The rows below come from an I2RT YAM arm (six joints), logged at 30 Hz.
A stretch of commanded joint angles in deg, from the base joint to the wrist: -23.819 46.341 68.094 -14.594 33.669 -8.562; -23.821 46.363 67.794 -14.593 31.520 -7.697; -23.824 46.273 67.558 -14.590 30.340 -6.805; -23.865 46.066 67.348 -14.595 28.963 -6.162; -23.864 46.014 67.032 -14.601 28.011 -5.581; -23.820 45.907 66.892 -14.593 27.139 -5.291; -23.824 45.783 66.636 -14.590 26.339 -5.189; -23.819 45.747 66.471 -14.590 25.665 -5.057; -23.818 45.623 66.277 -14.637 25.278 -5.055
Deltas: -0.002 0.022 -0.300 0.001 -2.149 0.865; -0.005 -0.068 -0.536 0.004 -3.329 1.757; -0.046 -0.275 -0.746 -0.001 -4.706 2.400; -0.045 -0.327 -1.062 -0.007 -5.658 2.981; -0.001 -0.434 -1.202 0.001 -6.530 3.271; -0.005 -0.558 -1.458 0.004 -7.330 3.373; 0.000 -0.594 -1.623 0.004 -8.004 3.505; 0.001 -0.718 -1.817 -0.043 -8.391 3.507
